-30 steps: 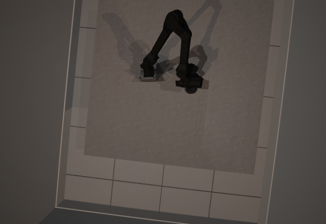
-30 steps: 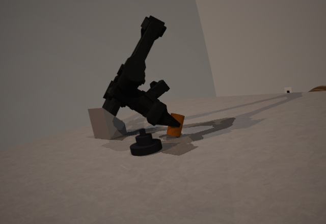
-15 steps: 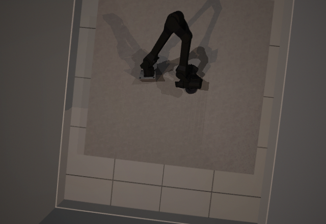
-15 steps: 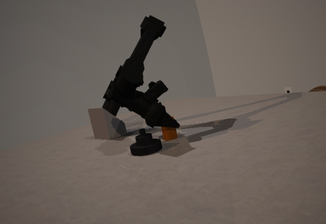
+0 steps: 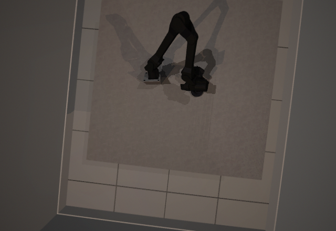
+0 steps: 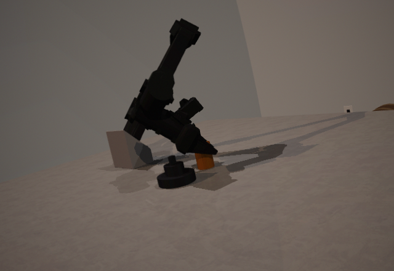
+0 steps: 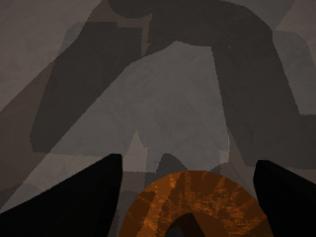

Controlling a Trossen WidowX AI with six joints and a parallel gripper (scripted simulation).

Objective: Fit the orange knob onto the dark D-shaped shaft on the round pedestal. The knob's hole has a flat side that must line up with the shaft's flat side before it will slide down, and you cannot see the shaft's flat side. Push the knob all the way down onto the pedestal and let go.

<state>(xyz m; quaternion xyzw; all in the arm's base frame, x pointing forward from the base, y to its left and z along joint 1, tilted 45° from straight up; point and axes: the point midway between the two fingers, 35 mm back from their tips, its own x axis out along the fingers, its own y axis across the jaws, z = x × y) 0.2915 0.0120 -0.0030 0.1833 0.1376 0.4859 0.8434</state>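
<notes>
Right now my gripper tip is 20 mm to the left of the orange knob and 20 mm past it. Round my gripper tip: dark round pedestal: 130 mm to the right, 10 mm behind.
</notes>
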